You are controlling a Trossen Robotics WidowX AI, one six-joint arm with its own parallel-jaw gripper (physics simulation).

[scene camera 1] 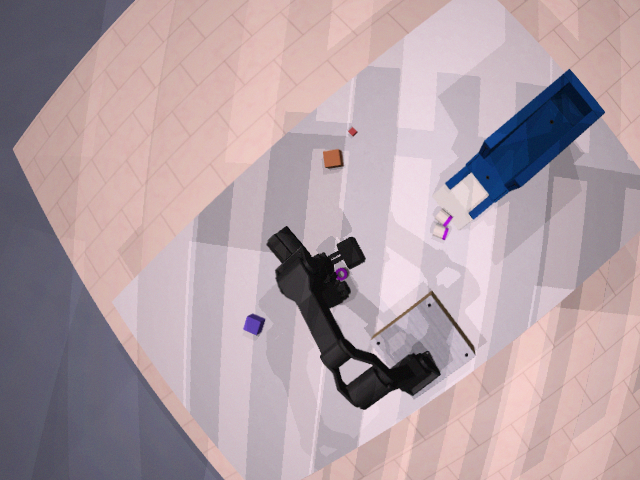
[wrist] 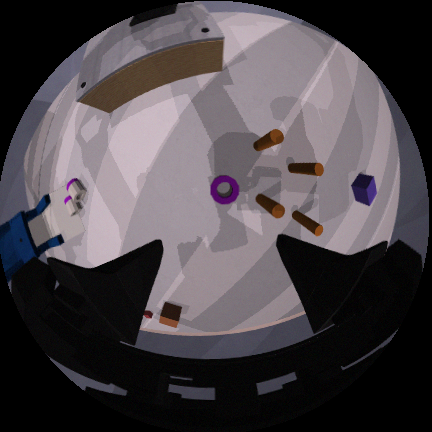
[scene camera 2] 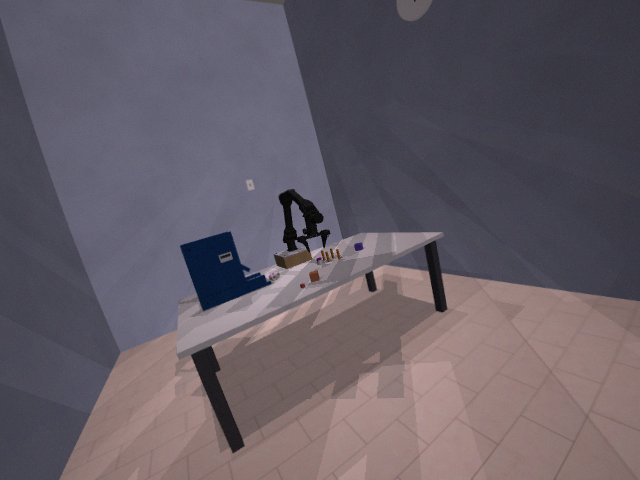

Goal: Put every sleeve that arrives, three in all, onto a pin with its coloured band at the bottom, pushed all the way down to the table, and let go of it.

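Observation:
A grey sleeve [scene camera 1: 341,279] [scene camera 2: 318,261] [wrist: 214,189] stands upright on the table, its purple band on top, apart from the pins; no pin shows in its hole. Several bare orange-brown pins [scene camera 2: 331,253] [wrist: 270,206] stand right of it in the wrist view. Two more sleeves lie on their sides by the blue chute's pale lip: one sleeve [scene camera 1: 442,215] and, close beside it, another sleeve [scene camera 1: 439,230]. My gripper [scene camera 1: 342,270] [scene camera 2: 316,249] [wrist: 220,243] is open and empty, above the table near the upright sleeve. The pins are hidden under the arm in scene camera 1.
The blue chute [scene camera 1: 537,139] [scene camera 2: 214,268] stands at one end of the table. The arm's wood-sided base [scene camera 1: 448,330] [scene camera 2: 294,258] [wrist: 165,75] is behind. An orange block [scene camera 1: 332,158] [scene camera 2: 314,275] [wrist: 171,314], a small red cube [scene camera 1: 352,131] and a purple cube [scene camera 1: 253,324] [wrist: 364,189] lie around.

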